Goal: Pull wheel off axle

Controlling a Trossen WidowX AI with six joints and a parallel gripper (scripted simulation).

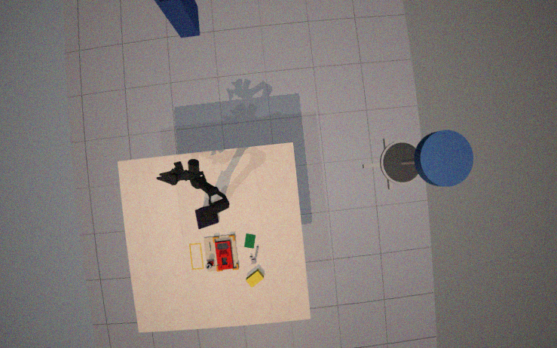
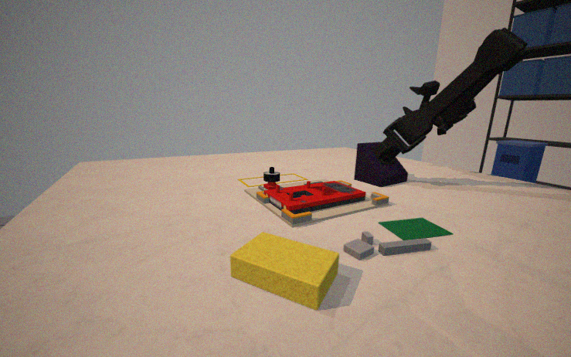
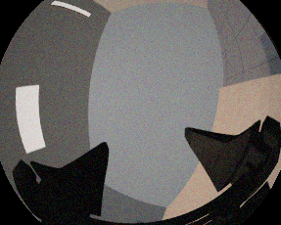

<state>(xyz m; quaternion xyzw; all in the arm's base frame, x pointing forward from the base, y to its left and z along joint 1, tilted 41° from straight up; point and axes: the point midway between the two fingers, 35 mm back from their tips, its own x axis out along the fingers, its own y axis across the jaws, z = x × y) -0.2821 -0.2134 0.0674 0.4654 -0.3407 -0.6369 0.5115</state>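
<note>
My gripper tip is now 650 mm short of the black wheel, 230 mm above it and 110 mm to the right of it. The rest, counted from my gripper tip: green square: 520 mm ahead, 410 mm to the left, 270 mm below; yellow block: 790 mm ahead, 420 mm to the left, 250 mm below.
</note>
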